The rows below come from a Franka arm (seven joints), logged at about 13 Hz.
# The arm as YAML. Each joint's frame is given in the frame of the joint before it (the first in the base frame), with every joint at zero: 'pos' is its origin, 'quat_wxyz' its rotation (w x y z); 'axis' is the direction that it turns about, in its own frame. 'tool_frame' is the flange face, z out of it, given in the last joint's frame.
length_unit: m
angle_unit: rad
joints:
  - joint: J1
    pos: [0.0, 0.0, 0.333]
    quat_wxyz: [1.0, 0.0, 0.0, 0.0]
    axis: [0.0, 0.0, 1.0]
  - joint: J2
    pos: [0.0, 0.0, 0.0]
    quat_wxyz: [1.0, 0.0, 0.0, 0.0]
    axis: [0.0, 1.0, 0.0]
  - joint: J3
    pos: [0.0, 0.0, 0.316]
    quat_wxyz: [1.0, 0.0, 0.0, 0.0]
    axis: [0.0, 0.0, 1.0]
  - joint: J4
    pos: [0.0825, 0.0, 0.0]
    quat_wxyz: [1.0, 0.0, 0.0, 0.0]
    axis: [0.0, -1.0, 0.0]
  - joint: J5
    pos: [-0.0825, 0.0, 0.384]
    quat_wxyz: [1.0, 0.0, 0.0, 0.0]
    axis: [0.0, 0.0, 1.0]
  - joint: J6
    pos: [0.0, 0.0, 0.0]
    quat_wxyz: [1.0, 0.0, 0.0, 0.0]
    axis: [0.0, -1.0, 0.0]
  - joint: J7
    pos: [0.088, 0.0, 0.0]
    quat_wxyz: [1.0, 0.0, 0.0, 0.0]
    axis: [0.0, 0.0, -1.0]
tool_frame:
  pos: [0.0, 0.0, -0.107]
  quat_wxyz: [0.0, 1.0, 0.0, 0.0]
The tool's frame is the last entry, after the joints.
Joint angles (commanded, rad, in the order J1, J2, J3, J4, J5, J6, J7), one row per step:
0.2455, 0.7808, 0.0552, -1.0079, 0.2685, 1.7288, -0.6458
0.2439, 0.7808, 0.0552, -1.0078, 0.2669, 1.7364, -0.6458
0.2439, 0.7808, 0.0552, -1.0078, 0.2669, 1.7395, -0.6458
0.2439, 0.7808, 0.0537, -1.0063, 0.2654, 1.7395, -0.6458
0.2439, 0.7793, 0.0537, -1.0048, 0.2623, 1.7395, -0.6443
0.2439, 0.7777, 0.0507, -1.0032, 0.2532, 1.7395, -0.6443
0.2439, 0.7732, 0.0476, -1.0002, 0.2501, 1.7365, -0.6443
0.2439, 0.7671, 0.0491, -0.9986, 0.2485, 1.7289, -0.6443
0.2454, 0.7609, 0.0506, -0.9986, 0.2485, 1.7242, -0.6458
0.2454, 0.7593, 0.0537, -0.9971, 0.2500, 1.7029, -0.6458
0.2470, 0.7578, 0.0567, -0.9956, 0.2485, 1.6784, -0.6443
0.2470, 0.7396, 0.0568, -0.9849, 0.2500, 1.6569, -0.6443
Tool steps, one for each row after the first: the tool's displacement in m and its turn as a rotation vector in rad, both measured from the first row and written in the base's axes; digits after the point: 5 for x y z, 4 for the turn. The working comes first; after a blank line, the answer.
Tool pose at each row, in the base's axes (x y z in m, rotation vector in rad; the steps are taken from these numbers as rounded here):
0.71922, 0.23361, 0.38955, -2.5626, -1.2082, 0.0064
0.72051, 0.23234, 0.39015, -2.5669, -1.2065, -0.0042
0.72086, 0.23234, 0.39039, -2.5677, -1.2061, -0.0085
0.72129, 0.23153, 0.39101, -2.5706, -1.2065, -0.0102
0.72143, 0.23126, 0.39277, -2.5740, -1.2073, -0.0133
0.72214, 0.22907, 0.39441, -2.5844, -1.2121, -0.0155
0.72237, 0.22731, 0.39882, -2.5898, -1.2142, -0.0209
0.72108, 0.22777, 0.40359, -2.5881, -1.2189, -0.0208
0.71954, 0.22944, 0.40794, -2.5840, -1.2259, -0.0230
0.71664, 0.23093, 0.40831, -2.5741, -1.2298, 0.0020
0.71305, 0.23321, 0.40833, -2.5657, -1.2359, 0.0329
0.71005, 0.23299, 0.42539, -2.5614, -1.2444, 0.0220

0.00129, -0.00127, 0.00060, 0.0001, -0.0076, -0.0035
0.00164, -0.00127, 0.00084, 0.0008, -0.0105, -0.0044
0.00207, -0.00208, 0.00146, -0.0013, -0.0126, -0.0052
0.00221, -0.00235, 0.00322, -0.0035, -0.0160, -0.0060
0.00292, -0.00454, 0.00486, -0.0132, -0.0222, -0.0062
0.00315, -0.00630, 0.00927, -0.0169, -0.0280, -0.0071
0.00186, -0.00584, 0.01404, -0.0171, -0.0286, -0.0037
0.00032, -0.00417, 0.01839, -0.0155, -0.0304, 0.0016
-0.00258, -0.00268, 0.01876, -0.0158, -0.0125, 0.0096
-0.00617, -0.00040, 0.01878, -0.0201, 0.0078, 0.0191
-0.00917, -0.00062, 0.03584, -0.0162, 0.0003, 0.0245

